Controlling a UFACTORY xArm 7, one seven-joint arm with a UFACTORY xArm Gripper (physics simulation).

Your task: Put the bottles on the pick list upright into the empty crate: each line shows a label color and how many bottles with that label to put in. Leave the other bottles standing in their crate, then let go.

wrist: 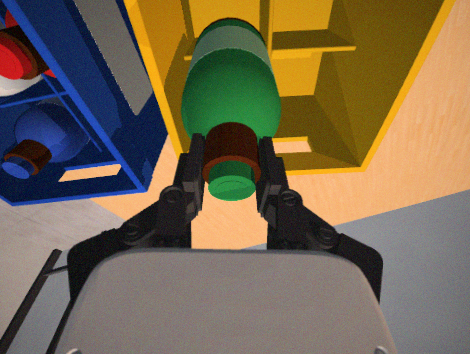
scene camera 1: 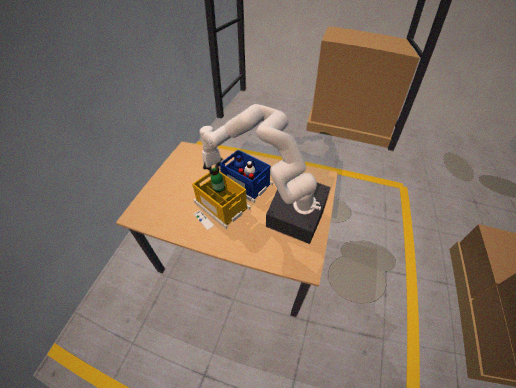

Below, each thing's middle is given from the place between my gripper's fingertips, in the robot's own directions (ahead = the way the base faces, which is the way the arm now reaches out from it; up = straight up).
My gripper is now 10 mm past the green bottle (wrist: 230, 95), 10 mm to the right of it and 40 mm above it. Round my hand: blue bottle (wrist: 47, 132): 40 mm behind, 250 mm to the right, 130 mm below.
